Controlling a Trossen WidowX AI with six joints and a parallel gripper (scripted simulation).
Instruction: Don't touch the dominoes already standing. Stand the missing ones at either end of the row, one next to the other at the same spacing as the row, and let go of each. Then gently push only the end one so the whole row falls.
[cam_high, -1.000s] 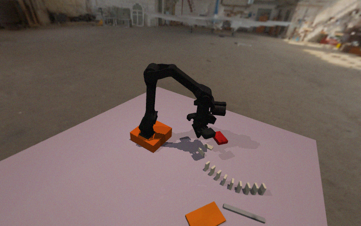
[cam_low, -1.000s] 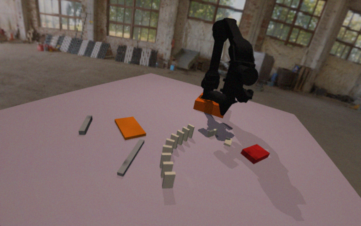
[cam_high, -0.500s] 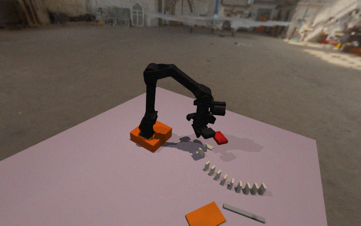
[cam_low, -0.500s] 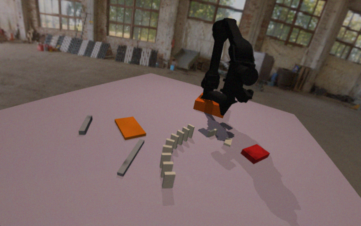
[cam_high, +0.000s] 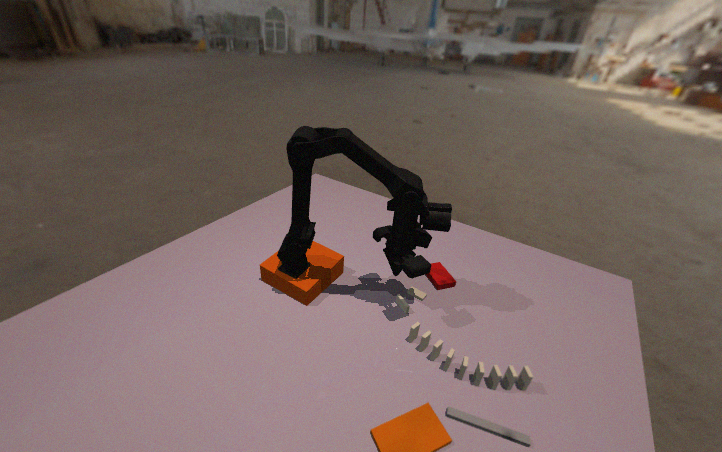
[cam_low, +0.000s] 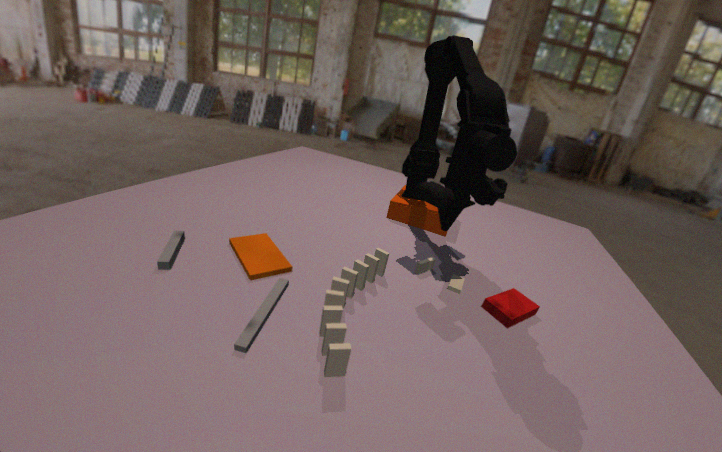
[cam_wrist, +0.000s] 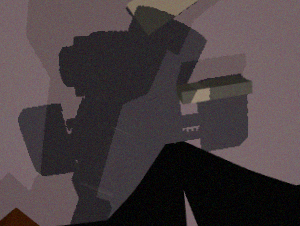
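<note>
Right now my gripper tip is 310 mm to the left of the orange flat plate, 180 mm short of it and 80 mm above it. Also, from my gripper tip: short grey bar 440 mm to the right, 260 mm ahead, 80 mm below; then red block 160 mm to the left, 80 mm below, 80 mm ahead.
</note>
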